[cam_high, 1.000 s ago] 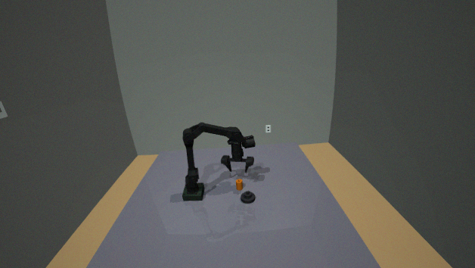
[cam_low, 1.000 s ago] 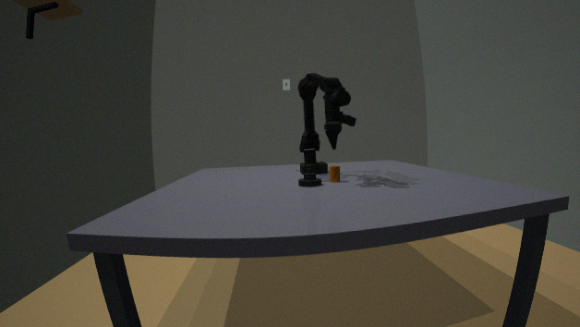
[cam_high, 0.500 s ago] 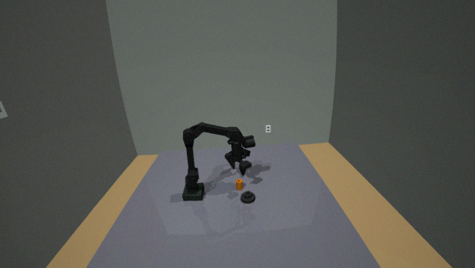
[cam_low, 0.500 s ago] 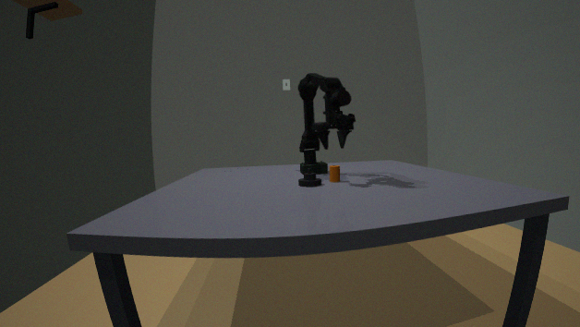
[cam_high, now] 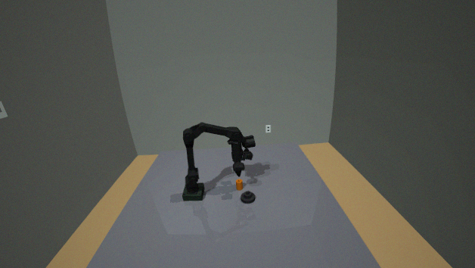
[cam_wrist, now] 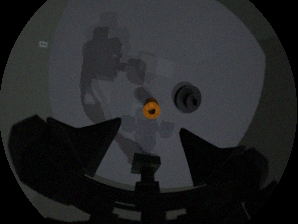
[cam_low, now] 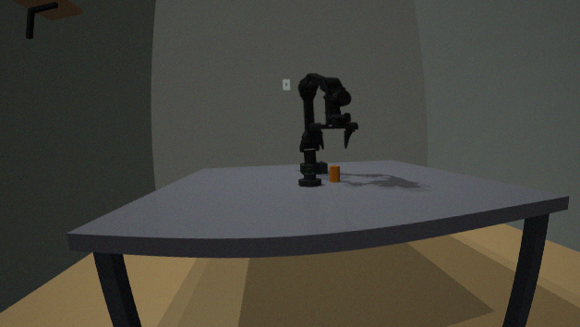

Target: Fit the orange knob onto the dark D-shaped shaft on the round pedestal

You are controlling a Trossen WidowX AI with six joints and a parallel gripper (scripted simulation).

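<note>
The orange knob is 100 mm below my gripper tip. The rest, counted from my gripper tip: dark round pedestal: 50 mm ahead, 100 mm to the right, 100 mm below.
</note>
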